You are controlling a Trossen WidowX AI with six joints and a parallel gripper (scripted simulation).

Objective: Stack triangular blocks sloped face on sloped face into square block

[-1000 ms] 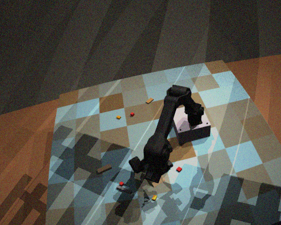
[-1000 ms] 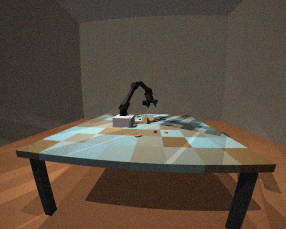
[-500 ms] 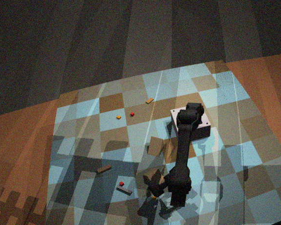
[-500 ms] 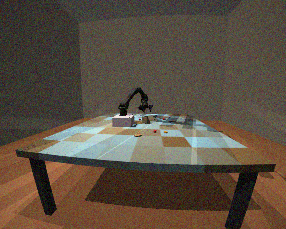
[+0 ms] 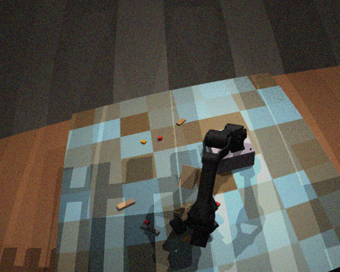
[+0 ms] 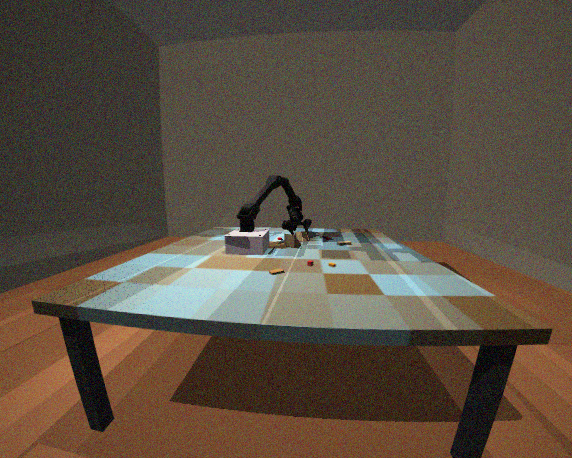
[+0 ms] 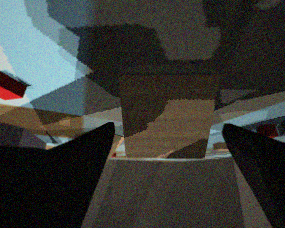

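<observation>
Now: gripper tip 1 cm to the left of the triangular block. Also, from my gripper tip: tan plank (24 cm ahead, 13 cm to the right, 2 cm below); grey bar (15 cm ahead, 2 cm to the left, 2 cm below).
</observation>
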